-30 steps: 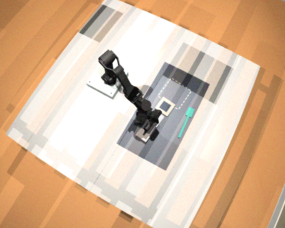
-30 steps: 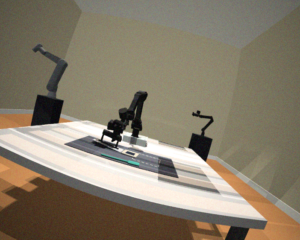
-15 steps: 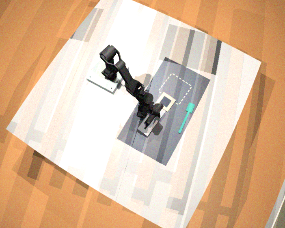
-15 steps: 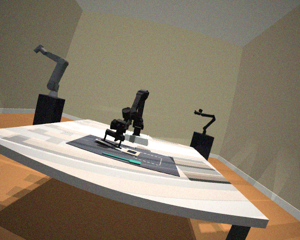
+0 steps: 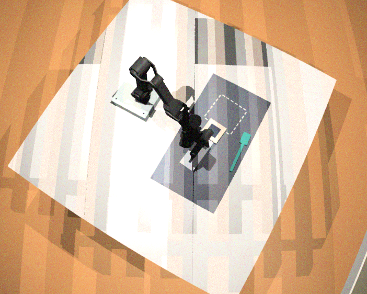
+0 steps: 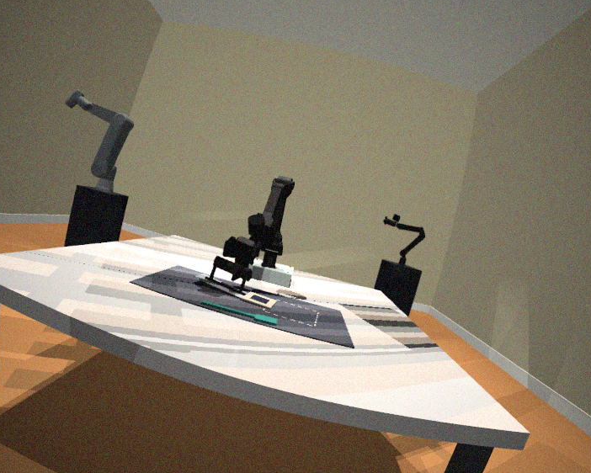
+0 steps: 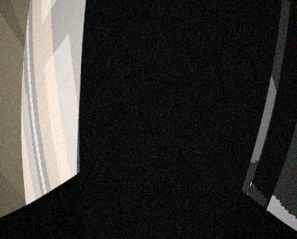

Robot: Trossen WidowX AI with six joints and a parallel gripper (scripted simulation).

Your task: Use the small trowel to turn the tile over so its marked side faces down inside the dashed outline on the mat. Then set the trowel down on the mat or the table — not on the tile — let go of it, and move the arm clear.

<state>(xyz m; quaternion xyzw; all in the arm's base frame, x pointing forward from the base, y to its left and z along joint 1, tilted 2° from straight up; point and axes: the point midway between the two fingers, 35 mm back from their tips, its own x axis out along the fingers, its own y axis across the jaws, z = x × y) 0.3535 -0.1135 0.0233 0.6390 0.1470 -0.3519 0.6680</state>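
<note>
Right now the dark mat is 2 cm ahead of my gripper tip, 7 cm to the left of it and 7 cm below it. From my gripper tip the other things lie so: black-handled tool: 2 cm behind, 1 cm to the left, 1 cm below; then cream tile: 10 cm to the left, 5 cm below; then teal trowel: 16 cm ahead, 7 cm to the left, 5 cm below.
</note>
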